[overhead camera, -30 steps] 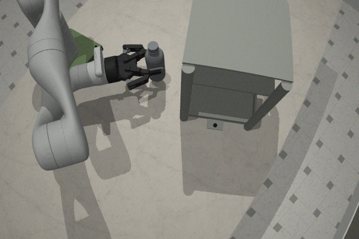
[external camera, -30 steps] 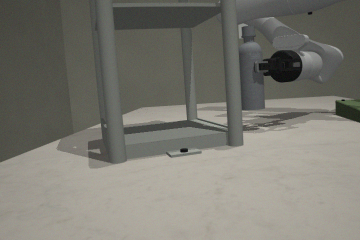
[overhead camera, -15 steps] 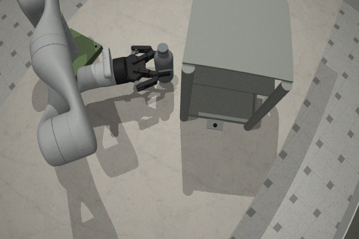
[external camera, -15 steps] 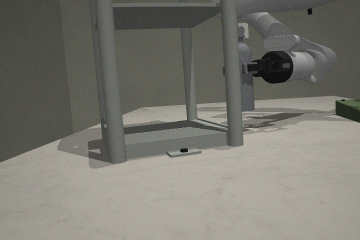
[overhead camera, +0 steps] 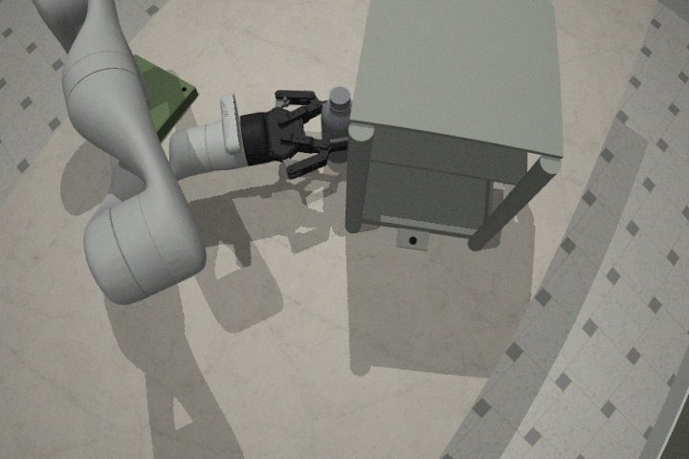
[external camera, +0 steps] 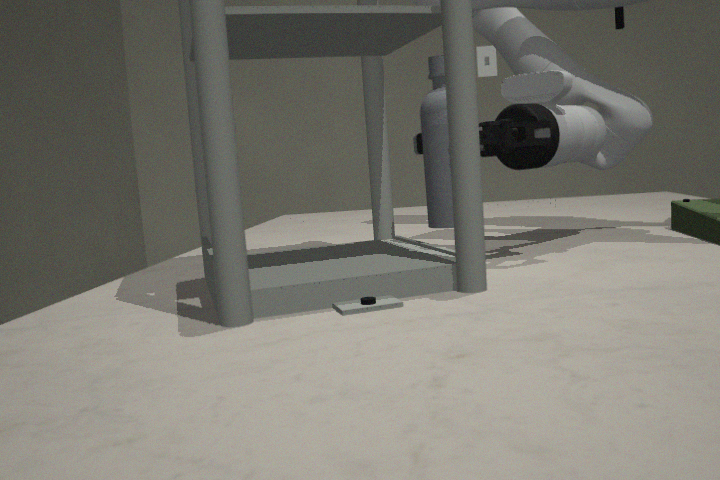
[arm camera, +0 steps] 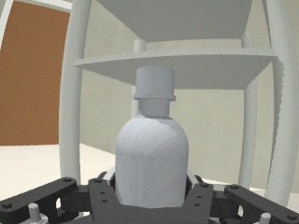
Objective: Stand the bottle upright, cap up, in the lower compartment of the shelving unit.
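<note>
My gripper is now 120 mm short of the shelving unit, 60 mm to the right of it and 40 mm below it. Round my hand: grey bottle (20 mm above).
</note>
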